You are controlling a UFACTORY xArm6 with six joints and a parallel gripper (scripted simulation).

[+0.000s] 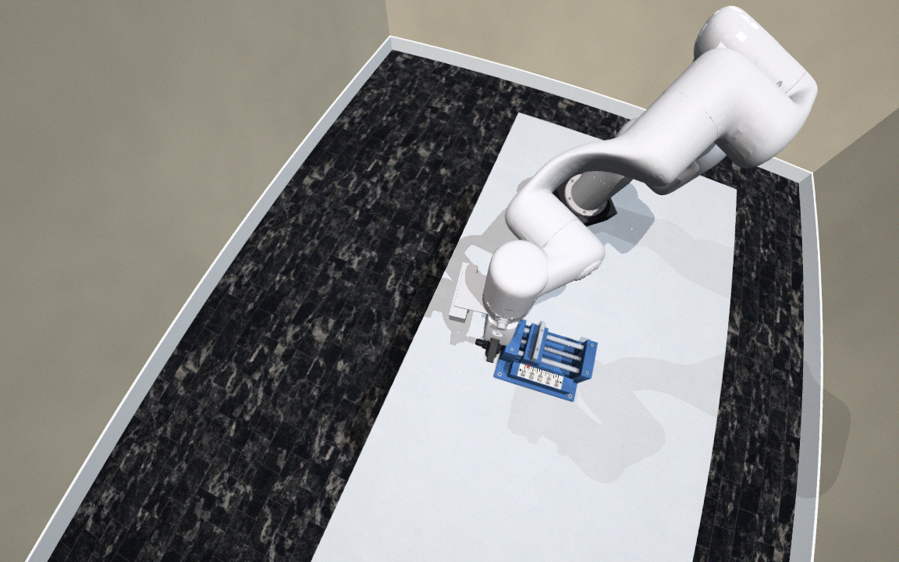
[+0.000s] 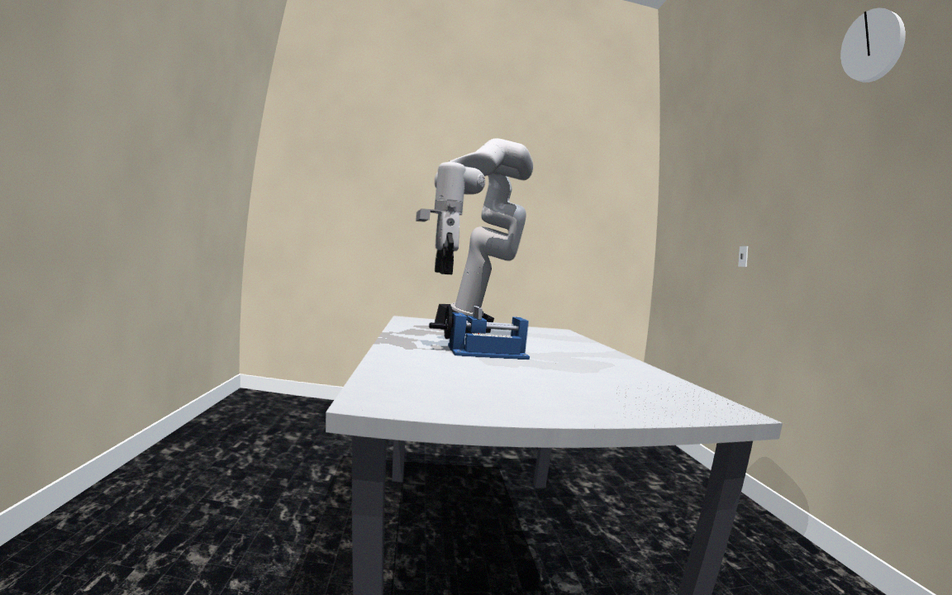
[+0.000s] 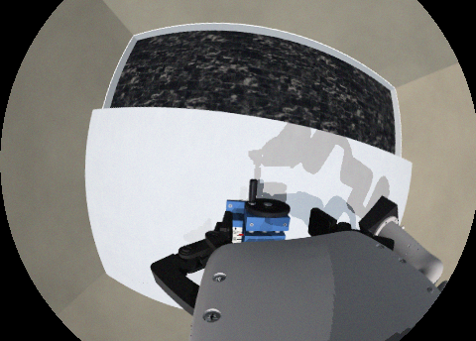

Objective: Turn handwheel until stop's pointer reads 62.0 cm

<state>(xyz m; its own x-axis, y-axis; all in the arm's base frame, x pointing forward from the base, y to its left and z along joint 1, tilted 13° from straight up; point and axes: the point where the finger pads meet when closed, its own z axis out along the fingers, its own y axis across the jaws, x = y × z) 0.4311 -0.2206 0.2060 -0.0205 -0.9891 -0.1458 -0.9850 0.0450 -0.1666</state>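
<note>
Now: the handwheel 15 cm below my hand and 1 cm to the left of it. Round my hand: stop (13 cm below, 11 cm to the left).
</note>
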